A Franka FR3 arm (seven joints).
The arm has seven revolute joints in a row. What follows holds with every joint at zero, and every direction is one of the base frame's. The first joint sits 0.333 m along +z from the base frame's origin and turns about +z. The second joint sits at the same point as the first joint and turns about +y. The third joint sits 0.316 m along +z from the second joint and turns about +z. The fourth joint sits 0.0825 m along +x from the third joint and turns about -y. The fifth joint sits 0.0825 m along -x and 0.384 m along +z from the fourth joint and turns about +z. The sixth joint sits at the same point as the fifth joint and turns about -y. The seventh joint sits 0.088 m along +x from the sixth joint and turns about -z. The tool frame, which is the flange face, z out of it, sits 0.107 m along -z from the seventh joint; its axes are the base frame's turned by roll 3.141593, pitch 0 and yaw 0 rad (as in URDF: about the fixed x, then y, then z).
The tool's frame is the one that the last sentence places.
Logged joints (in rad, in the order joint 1, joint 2, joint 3, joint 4, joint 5, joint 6, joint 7), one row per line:
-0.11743 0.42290 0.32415 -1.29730 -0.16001 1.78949 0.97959
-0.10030 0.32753 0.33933 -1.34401 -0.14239 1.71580 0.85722
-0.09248 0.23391 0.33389 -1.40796 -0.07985 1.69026 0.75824
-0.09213 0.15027 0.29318 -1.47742 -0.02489 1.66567 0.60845
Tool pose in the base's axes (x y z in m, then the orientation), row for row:
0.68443 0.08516 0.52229 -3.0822 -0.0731 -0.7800
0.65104 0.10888 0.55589 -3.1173 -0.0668 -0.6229
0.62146 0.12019 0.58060 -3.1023 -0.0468 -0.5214
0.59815 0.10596 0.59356 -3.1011 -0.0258 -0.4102
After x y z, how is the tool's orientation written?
As angles about the fixed x, y, z axes (roll, pitch, yaw), in radians.
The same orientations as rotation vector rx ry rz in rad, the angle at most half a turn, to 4 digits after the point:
-2.8790 1.1798 -0.1404
-2.9864 0.9601 -0.1114
-3.0096 0.8014 -0.0862
-3.0418 0.6319 -0.0521

